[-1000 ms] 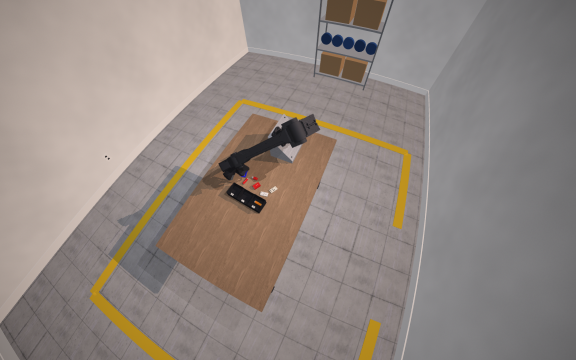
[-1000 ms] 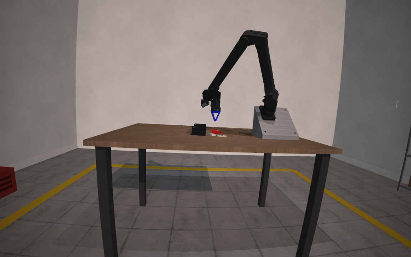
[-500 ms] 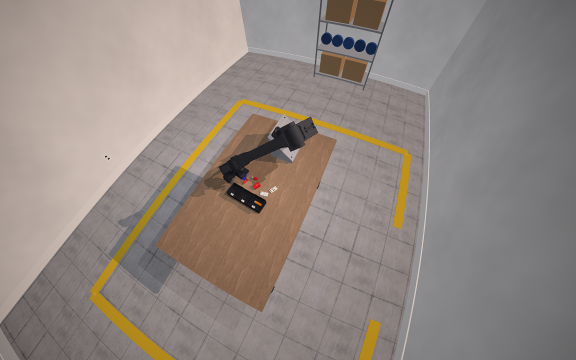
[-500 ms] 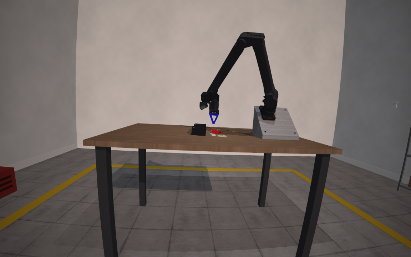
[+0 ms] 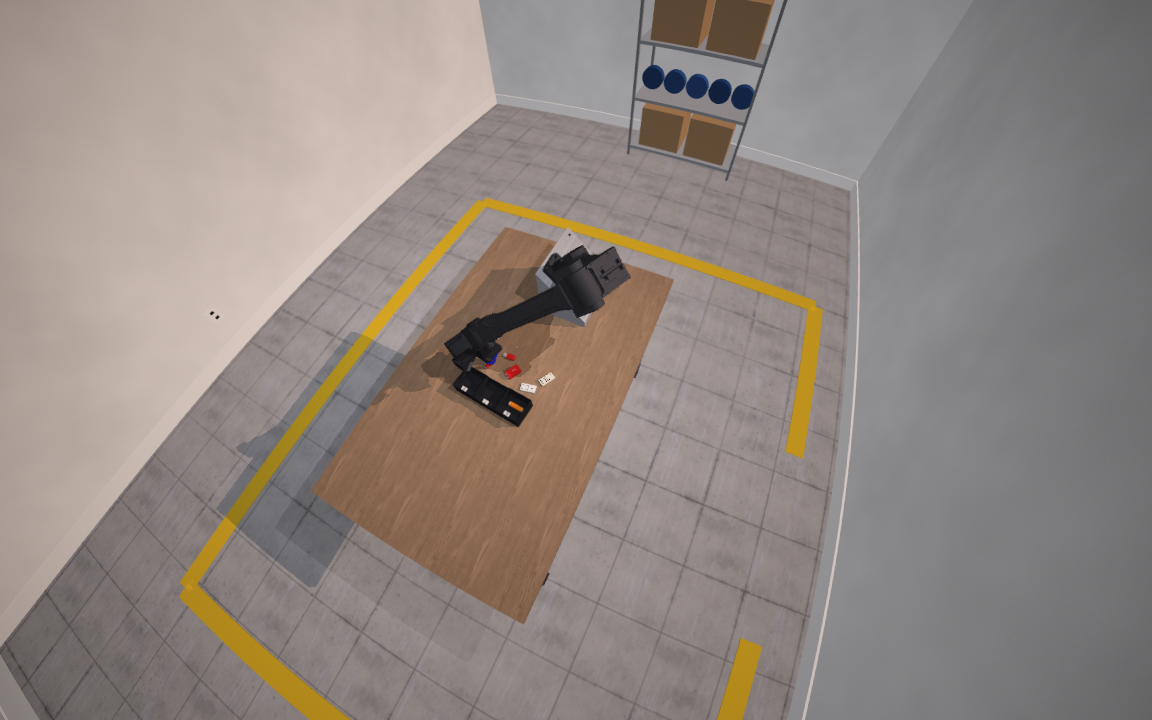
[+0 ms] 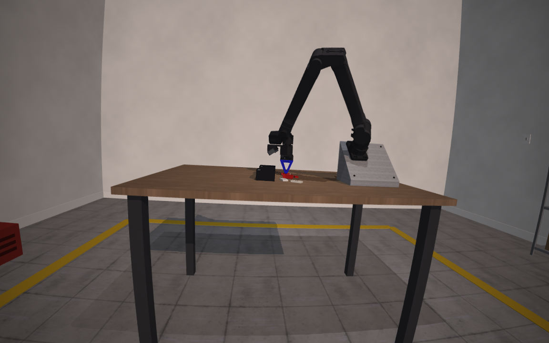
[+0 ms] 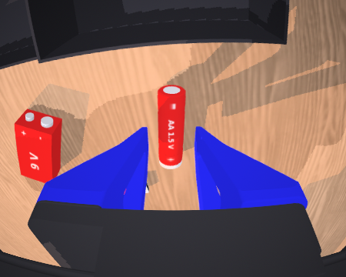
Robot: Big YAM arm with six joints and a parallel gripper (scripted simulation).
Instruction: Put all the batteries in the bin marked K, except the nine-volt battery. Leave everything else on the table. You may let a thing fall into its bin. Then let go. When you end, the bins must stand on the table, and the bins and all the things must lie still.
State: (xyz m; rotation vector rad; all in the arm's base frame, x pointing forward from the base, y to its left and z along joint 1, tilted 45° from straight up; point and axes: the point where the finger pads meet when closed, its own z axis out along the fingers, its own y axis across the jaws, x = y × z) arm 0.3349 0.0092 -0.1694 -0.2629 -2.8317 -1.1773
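Right now the red cylindrical battery is 10 mm below my hand. Round my hand: black bin (110 mm ahead, 70 mm to the left); red nine-volt battery (80 mm to the left, 10 mm below, 10 mm ahead); red USB stick (50 mm to the left, 50 mm behind, 20 mm below).
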